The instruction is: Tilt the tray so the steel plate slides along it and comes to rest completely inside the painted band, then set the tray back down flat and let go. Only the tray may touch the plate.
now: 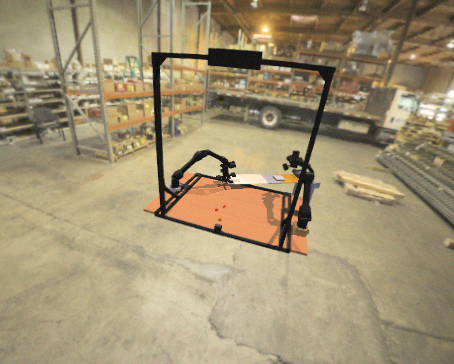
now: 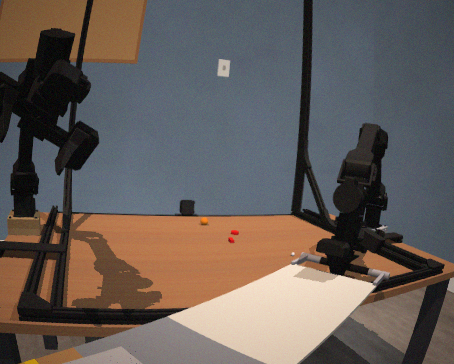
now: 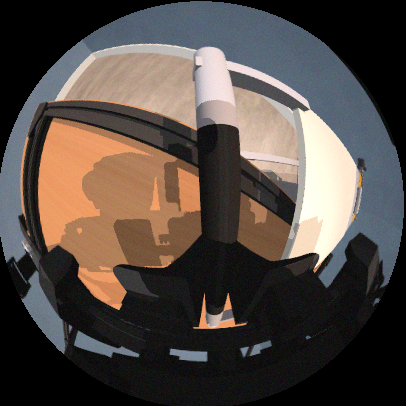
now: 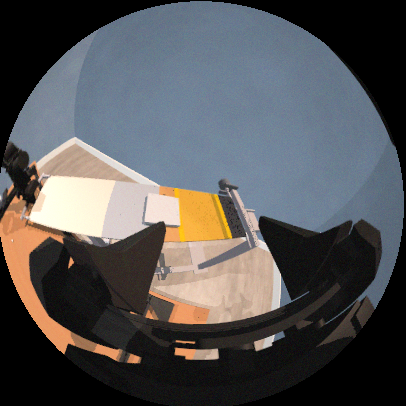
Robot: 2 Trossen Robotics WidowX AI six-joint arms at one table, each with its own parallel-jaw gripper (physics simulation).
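The long tray (image 1: 250, 178) (image 2: 260, 310) (image 3: 327, 175) (image 4: 75, 205) has cream, grey and orange stretches. Its painted band (image 4: 202, 215) lies between two yellow lines. The pale steel plate (image 1: 278, 178) (image 2: 107, 356) (image 4: 162, 210) lies flat across the grey and orange stretches, its edge at the nearer yellow line and its body outside the band. My left gripper (image 1: 227, 177) (image 2: 339, 262) (image 3: 212, 234) is shut on the tray handle (image 2: 370, 271) (image 3: 217, 185). My right gripper (image 1: 290, 160) (image 2: 32, 145) (image 4: 213, 224) is open and empty, raised above the tray's far end. The exact tilt is unclear.
A grey support with a hinge bar (image 4: 245, 215) stands at the tray's band end, past a dark pad (image 4: 233, 215). Black frame rails edge the table (image 1: 200, 205) (image 2: 200, 270). Two red bits (image 2: 234, 232) (image 2: 231, 240) and an orange ball (image 2: 204, 221) lie on the table.
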